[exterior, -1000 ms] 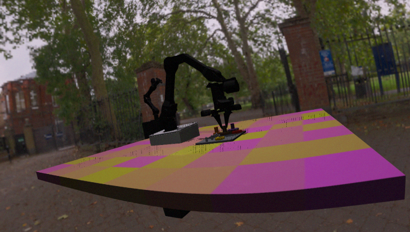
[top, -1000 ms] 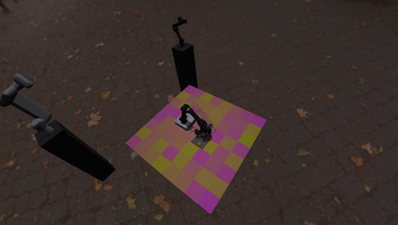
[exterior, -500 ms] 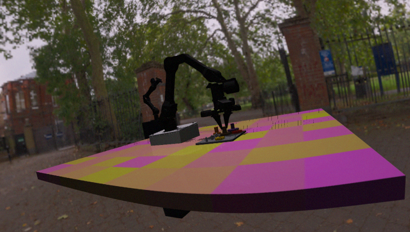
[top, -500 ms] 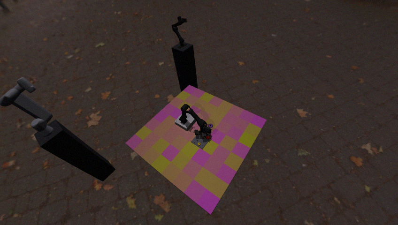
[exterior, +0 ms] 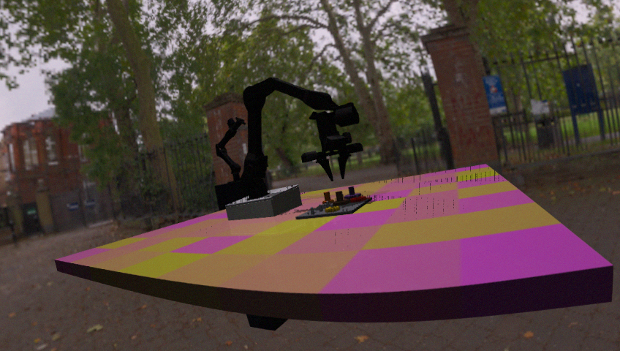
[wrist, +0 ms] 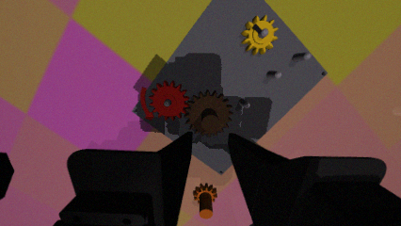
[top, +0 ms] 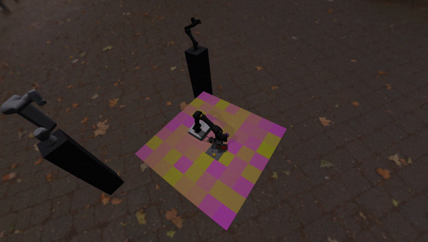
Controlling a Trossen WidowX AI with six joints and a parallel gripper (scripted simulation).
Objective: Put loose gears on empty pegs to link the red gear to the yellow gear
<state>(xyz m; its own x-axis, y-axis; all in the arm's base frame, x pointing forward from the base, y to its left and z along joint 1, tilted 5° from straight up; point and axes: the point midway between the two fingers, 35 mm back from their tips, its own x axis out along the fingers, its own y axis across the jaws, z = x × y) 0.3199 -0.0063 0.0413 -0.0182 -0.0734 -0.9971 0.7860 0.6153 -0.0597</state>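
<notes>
Now: the brown gear 6 cm below my gripper tip. From my gripper tip the other things lie so: orange gear 11 cm to the left, 10 cm behind, 7 cm below; red gear 7 cm below, 5 cm ahead, 2 cm to the left; red arrow 7 cm below, 7 cm ahead, 5 cm to the left.
</notes>
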